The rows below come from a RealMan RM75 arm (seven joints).
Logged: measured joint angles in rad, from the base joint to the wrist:
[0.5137, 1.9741, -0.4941, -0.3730, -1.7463, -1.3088, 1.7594]
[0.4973, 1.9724, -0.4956, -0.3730, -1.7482, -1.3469, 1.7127]
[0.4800, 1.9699, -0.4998, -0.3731, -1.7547, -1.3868, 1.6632]
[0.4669, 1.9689, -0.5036, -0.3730, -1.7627, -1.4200, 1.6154]
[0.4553, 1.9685, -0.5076, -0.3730, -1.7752, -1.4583, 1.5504]
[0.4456, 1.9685, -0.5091, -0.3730, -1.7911, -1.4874, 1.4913]
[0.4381, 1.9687, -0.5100, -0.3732, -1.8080, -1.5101, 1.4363]
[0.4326, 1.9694, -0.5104, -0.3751, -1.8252, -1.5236, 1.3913]
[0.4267, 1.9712, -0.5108, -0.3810, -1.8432, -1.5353, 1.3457]
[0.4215, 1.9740, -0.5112, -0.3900, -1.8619, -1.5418, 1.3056]
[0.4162, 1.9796, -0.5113, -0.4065, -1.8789, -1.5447, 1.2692]
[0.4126, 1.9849, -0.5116, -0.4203, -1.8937, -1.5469, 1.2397]
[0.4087, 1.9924, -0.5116, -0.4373, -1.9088, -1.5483, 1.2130]
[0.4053, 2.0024, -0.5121, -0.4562, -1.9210, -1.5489, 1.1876]
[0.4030, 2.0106, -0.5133, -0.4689, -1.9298, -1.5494, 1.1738]
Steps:
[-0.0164, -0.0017, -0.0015, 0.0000, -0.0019, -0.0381, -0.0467]
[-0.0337, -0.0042, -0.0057, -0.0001, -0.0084, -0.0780, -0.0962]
[-0.0468, -0.0052, -0.0095, 0.0000, -0.0164, -0.1112, -0.1440]
[-0.0584, -0.0056, -0.0135, 0.0000, -0.0289, -0.1495, -0.2090]
[-0.0681, -0.0056, -0.0150, 0.0000, -0.0448, -0.1786, -0.2681]
[-0.0756, -0.0054, -0.0159, -0.0002, -0.0617, -0.2013, -0.3231]
[-0.0811, -0.0047, -0.0163, -0.0021, -0.0789, -0.2148, -0.3681]
[-0.0870, -0.0029, -0.0167, -0.0080, -0.0969, -0.2265, -0.4137]
[-0.0922, -0.0001, -0.0171, -0.0170, -0.1156, -0.2330, -0.4538]
[-0.0975, 0.0055, -0.0172, -0.0335, -0.1326, -0.2359, -0.4902]
[-0.1011, 0.0108, -0.0175, -0.0473, -0.1474, -0.2381, -0.5197]
[-0.1050, 0.0183, -0.0175, -0.0643, -0.1625, -0.2395, -0.5464]
[-0.1084, 0.0283, -0.0180, -0.0832, -0.1747, -0.2401, -0.5718]
[-0.1107, 0.0365, -0.0192, -0.0959, -0.1835, -0.2406, -0.5856]

